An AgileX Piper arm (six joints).
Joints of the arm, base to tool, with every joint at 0 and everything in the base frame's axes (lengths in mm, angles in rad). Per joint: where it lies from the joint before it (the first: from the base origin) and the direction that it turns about. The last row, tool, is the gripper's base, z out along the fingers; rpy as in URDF.
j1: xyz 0 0 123 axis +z
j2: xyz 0 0 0 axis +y
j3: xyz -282.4 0 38.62 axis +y
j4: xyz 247.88 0 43.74 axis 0.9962 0 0.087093
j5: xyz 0 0 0 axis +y
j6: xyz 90.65 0 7.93 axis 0.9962 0 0.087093
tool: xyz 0 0 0 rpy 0 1.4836 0
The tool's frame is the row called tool.
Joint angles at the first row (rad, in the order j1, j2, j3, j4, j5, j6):
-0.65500 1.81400 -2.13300 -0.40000 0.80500 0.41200
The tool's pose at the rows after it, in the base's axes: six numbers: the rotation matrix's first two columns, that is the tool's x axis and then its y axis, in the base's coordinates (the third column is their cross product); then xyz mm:
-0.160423 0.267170 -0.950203 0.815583 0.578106 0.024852 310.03 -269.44 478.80
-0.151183 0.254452 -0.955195 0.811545 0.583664 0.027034 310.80 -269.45 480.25
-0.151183 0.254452 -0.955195 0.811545 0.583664 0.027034 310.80 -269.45 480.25
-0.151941 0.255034 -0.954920 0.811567 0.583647 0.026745 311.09 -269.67 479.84
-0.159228 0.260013 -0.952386 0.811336 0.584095 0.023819 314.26 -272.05 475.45
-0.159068 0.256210 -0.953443 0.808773 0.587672 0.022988 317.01 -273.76 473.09
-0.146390 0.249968 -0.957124 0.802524 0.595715 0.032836 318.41 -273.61 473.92
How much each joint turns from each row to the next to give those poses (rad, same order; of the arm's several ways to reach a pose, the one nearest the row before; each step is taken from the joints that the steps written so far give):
-0.00001 -0.00002 0.00003 0.00001 -0.02901 -0.00001
0.00001 0.00002 -0.00004 0.00000 -0.01798 0.00000
0.00000 0.00000 0.00000 0.00000 0.00000 0.00000
0.00001 0.00103 -0.00006 0.00000 0.00002 0.00000
-0.00003 0.01096 0.00011 0.00001 -0.00206 0.00000
0.00002 0.00804 -0.00010 -0.00001 -0.01194 0.00000
0.00000 0.00095 0.00011 0.00899 -0.01805 0.00002

